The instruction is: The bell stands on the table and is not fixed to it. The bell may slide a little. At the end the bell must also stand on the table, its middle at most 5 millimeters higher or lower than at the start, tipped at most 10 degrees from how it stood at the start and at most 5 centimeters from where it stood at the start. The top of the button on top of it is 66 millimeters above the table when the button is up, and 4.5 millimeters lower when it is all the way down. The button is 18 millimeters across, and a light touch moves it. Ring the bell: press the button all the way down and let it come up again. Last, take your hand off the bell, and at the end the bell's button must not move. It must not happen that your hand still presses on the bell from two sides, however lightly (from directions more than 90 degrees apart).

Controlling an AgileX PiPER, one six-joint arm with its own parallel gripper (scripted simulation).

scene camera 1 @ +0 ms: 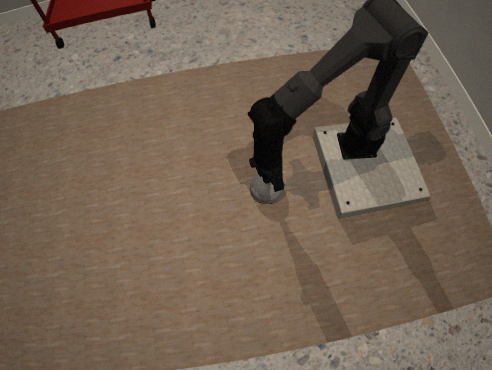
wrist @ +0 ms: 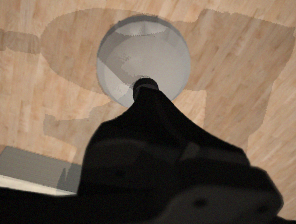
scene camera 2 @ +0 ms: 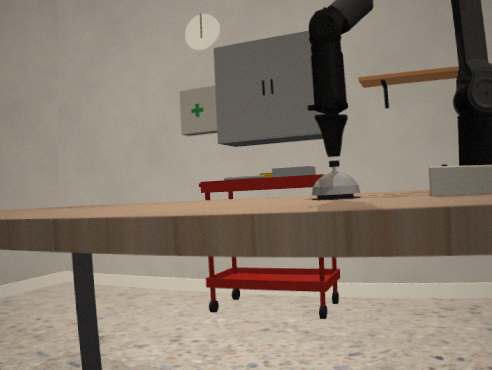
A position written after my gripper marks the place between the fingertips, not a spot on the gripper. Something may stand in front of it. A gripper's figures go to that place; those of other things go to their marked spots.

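You'd find my gripper (wrist: pixel 146 102) 13 cm from the lens, and there's a bell (wrist: pixel 142 46) that's 15 cm from the lens.
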